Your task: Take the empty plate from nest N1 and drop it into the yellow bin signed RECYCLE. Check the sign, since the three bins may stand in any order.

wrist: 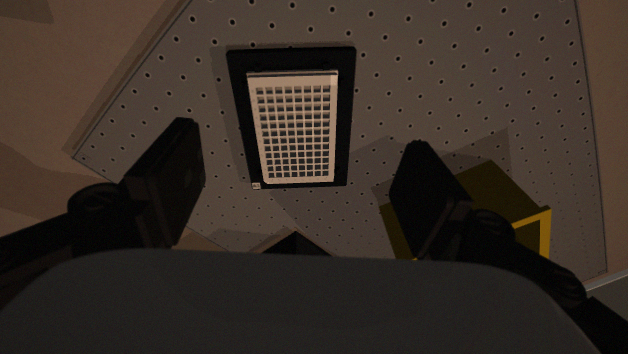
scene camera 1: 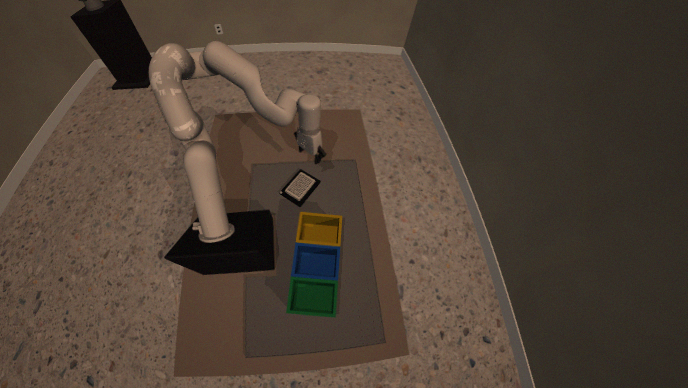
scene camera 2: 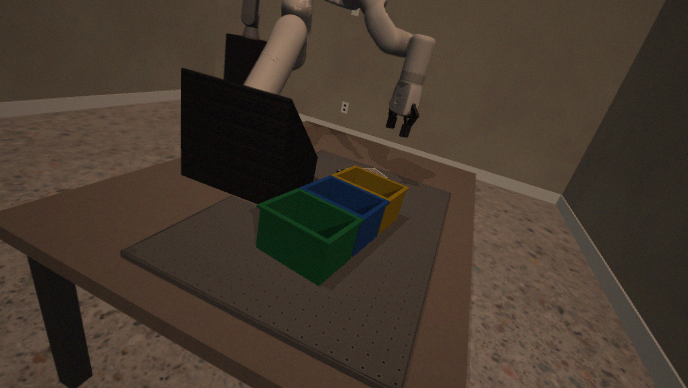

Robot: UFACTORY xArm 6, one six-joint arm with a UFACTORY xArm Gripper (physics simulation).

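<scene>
I can see my gripper (scene camera 2: 396, 132), and I find the same gripper (wrist: 303, 159) again from the wrist. A black nest (wrist: 240, 61) is here as well, and so is a pale plate (wrist: 294, 111).
</scene>
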